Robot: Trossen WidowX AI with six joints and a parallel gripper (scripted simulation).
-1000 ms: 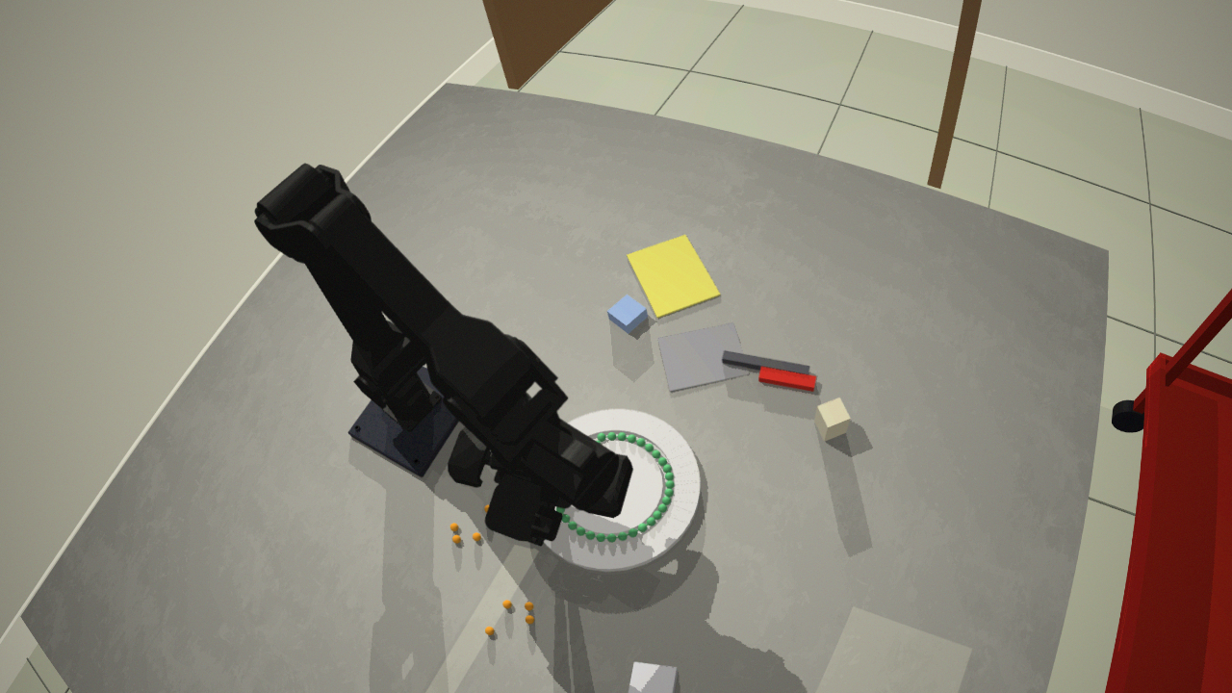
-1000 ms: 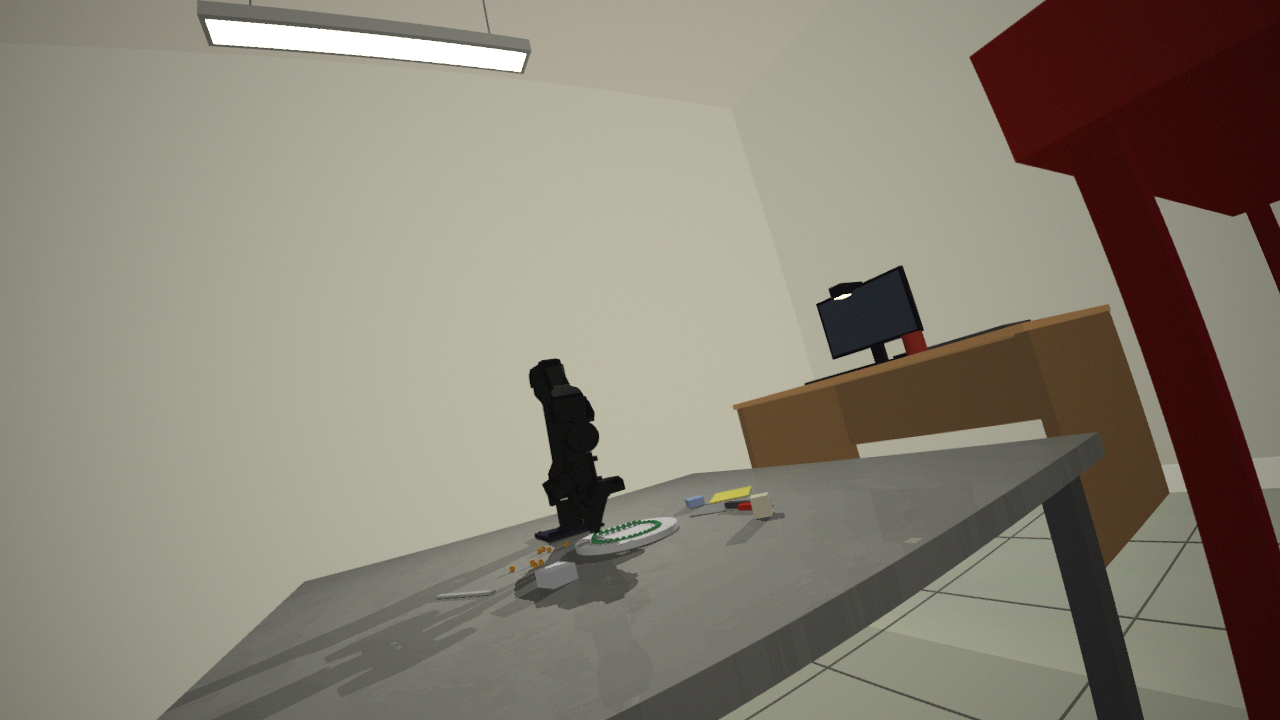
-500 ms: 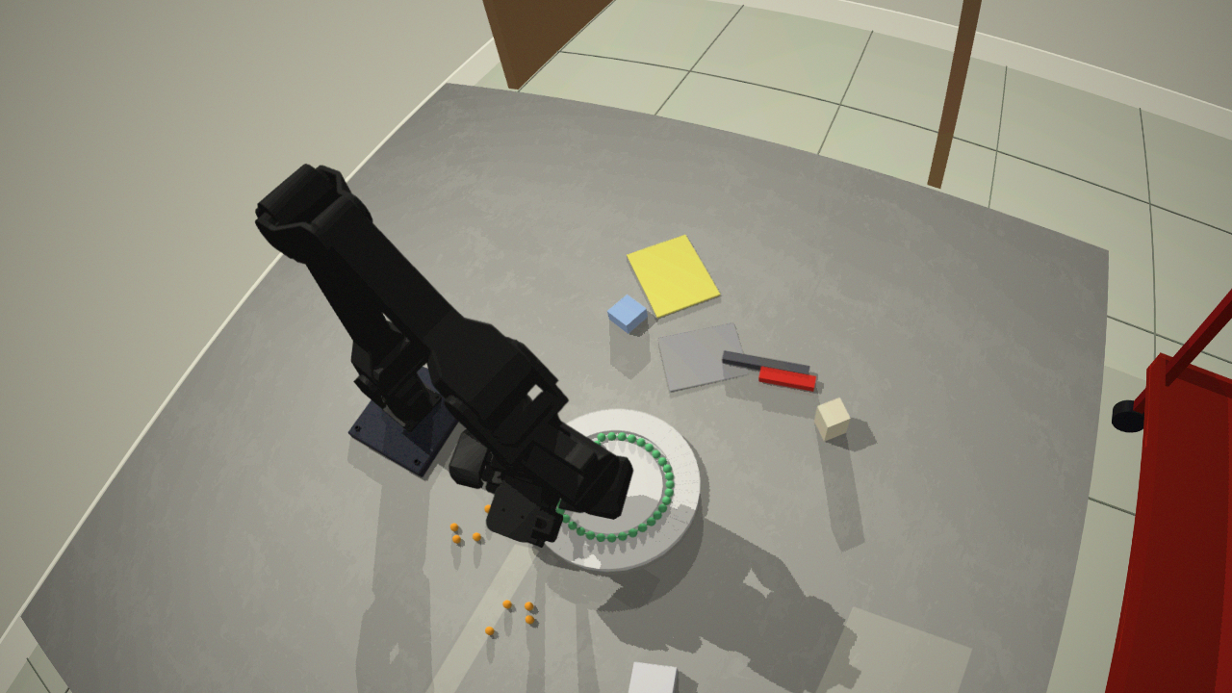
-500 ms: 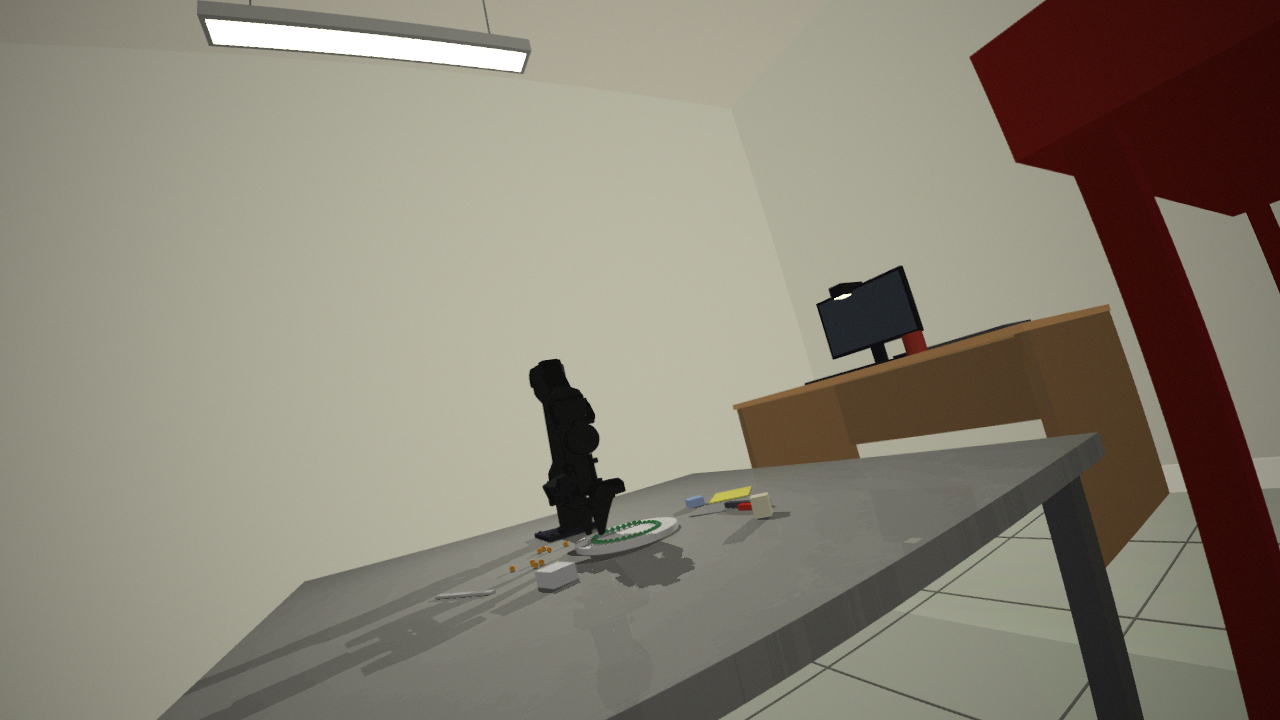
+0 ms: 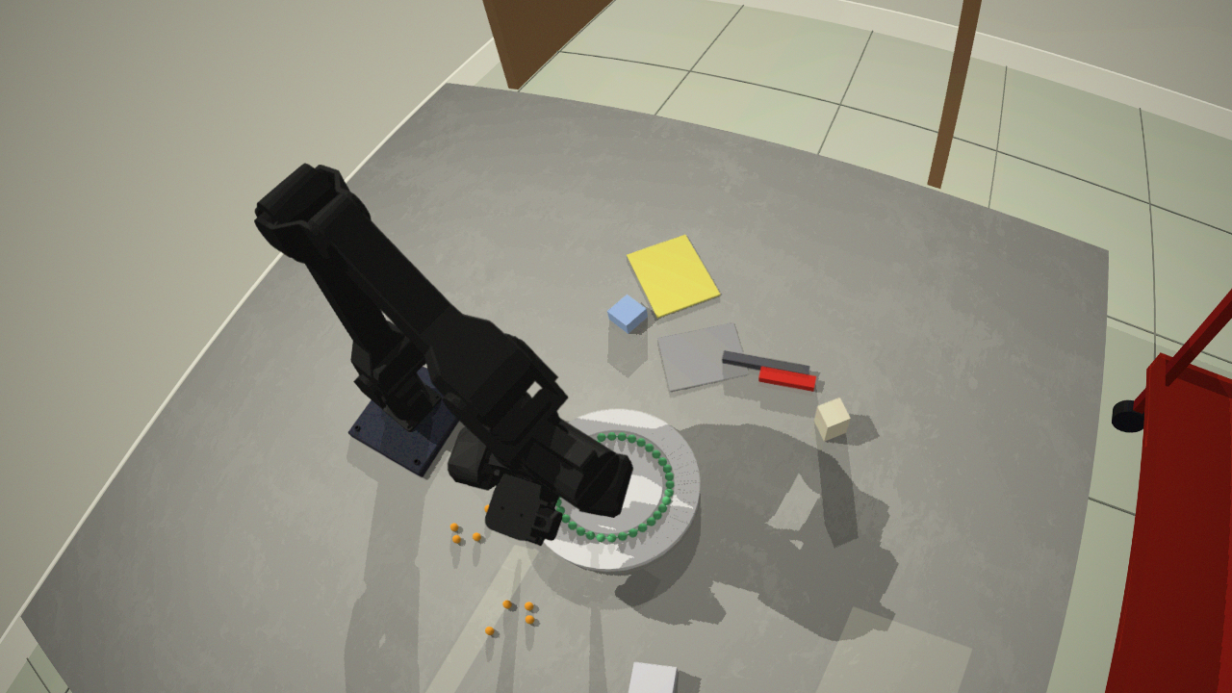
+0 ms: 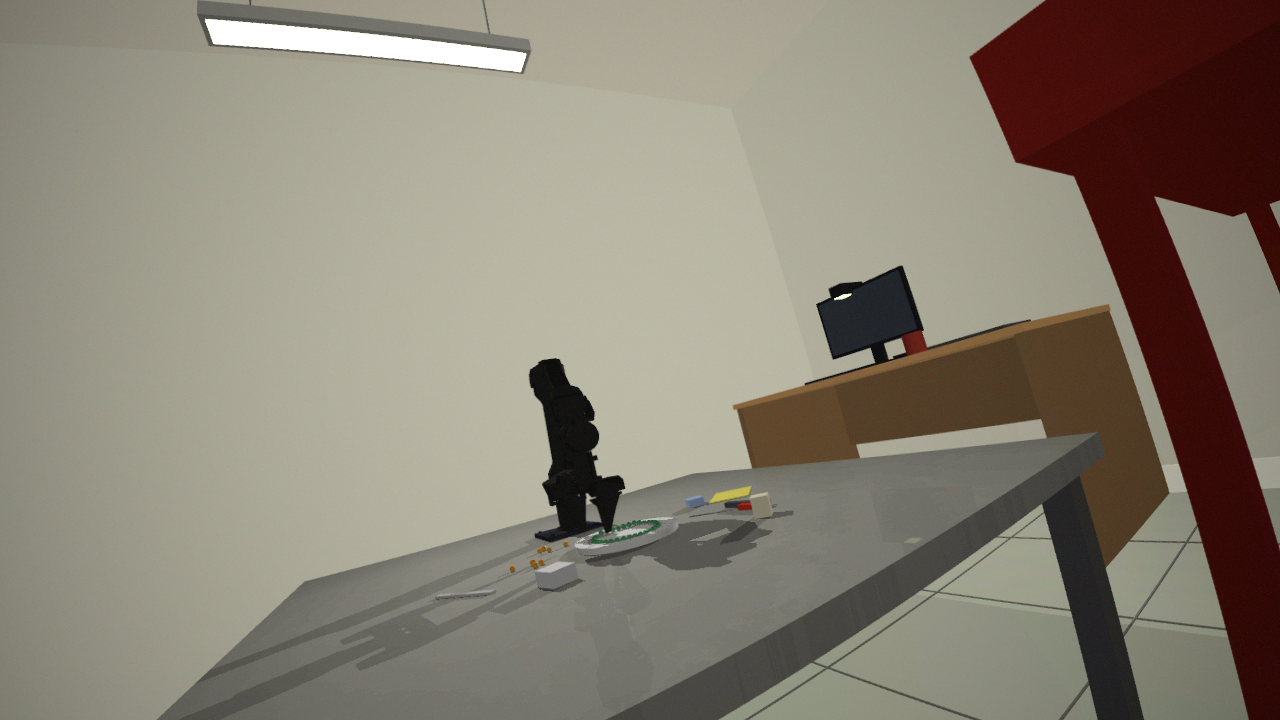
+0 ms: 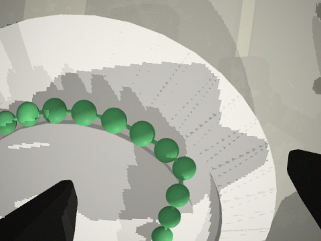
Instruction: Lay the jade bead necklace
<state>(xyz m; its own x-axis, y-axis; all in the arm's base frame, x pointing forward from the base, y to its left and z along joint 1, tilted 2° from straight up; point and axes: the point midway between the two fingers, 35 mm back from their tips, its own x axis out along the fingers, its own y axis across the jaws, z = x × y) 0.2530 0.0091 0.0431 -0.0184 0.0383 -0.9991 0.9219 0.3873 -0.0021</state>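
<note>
Now: gripper tip 5 cm to the right of the inner disc, 4 cm short of it and 1 cm above it. From my gripper tip the other things lie so: blue cube 25 cm to the left, 10 cm behind, 1 cm below; grey sheet 26 cm to the left, 2 cm below, 2 cm ahead; bead board 5 cm to the left, 4 cm ahead, 2 cm below.
</note>
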